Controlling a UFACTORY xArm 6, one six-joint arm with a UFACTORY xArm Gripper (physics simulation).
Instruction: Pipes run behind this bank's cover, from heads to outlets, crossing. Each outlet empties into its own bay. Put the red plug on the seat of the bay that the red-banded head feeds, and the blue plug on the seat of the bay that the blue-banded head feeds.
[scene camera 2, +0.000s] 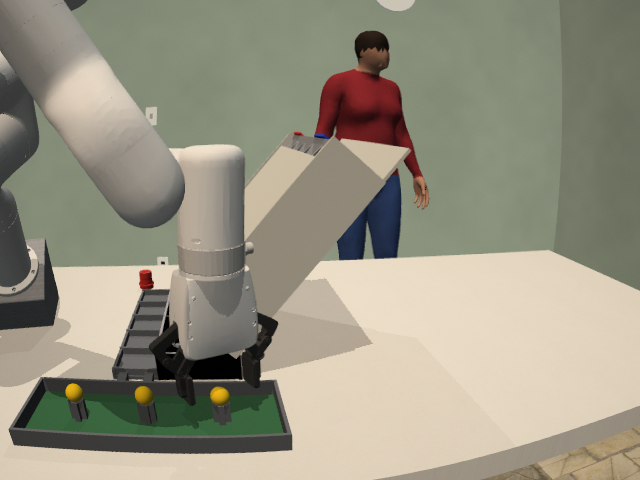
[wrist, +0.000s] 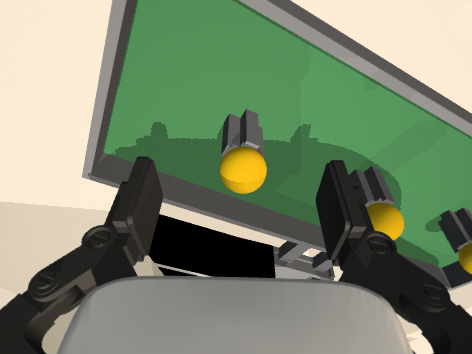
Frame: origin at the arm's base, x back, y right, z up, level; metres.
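Where they show: gripper, fingertip midpoint: (scene camera 2: 220, 392) (wrist: 239, 178); arm's base, origin of the base link: (scene camera 2: 10, 270).
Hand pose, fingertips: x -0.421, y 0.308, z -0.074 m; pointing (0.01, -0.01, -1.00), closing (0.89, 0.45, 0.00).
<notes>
Each offset is from my fingertips to the top centre of the thing. "spot": to the spot under its first point.
The red plug {dx +0.172, dy -0.567, dz -0.008 m} (scene camera 2: 146, 279) stands upright beyond the grey bay strip {spot: dx +0.147, dy -0.254, dz -0.041 m} (scene camera 2: 138, 339). The blue plug does not show in either view. The tilted beige bank (scene camera 2: 310, 222) carries a red band {spot: dx -0.166, dy -0.433, dz +0.298 m} (scene camera 2: 298, 134) and a blue band {spot: dx -0.166, dy -0.213, dz +0.300 m} (scene camera 2: 321, 136) at its upper end; its cover hides the pipes, and the arm hides part of its lower end. My gripper (scene camera 2: 219, 391) (wrist: 239, 178) is open and empty, pointing down over the rear edge of the green tray. The nearest yellow ball {dx +0.001, dy +0.002, dz +0.008 m} (scene camera 2: 220, 397) (wrist: 243, 170) appears between the open fingers in the wrist view, on its grey holder.
The green-floored tray {dx +0.101, dy -0.024, dz -0.017 m} (scene camera 2: 155, 444) (wrist: 200, 199) has dark raised walls and stands in front of the bay strip. Two other yellow balls {dx +0.101, dy +0.002, dz +0.008 m} (scene camera 2: 143, 395) {dx +0.201, dy +0.002, dz +0.008 m} (scene camera 2: 73, 392) stand on grey holders in it. Black openings (scene camera 2: 217, 367) (wrist: 215, 245) lie behind the tray. A person (scene camera 2: 361, 108) stands behind the table.
</notes>
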